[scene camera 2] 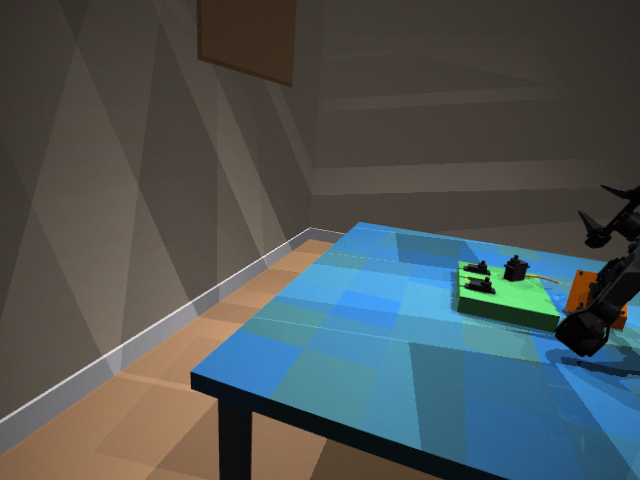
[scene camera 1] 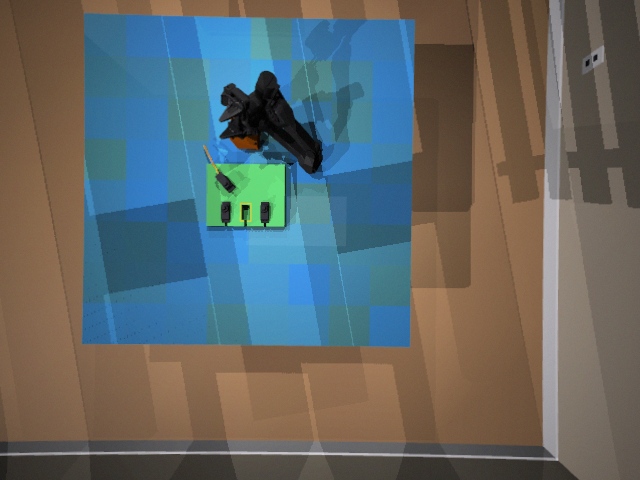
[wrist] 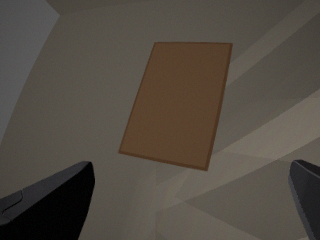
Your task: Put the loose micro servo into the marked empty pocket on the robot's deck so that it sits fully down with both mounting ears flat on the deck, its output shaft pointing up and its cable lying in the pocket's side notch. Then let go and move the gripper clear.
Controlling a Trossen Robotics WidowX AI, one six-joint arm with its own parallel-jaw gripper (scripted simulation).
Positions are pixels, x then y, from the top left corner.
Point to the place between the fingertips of my gripper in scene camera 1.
219, 130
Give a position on a green deck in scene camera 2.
526, 303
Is my gripper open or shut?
Open.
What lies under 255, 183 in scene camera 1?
A green deck.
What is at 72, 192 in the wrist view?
My gripper.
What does my gripper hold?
Nothing.
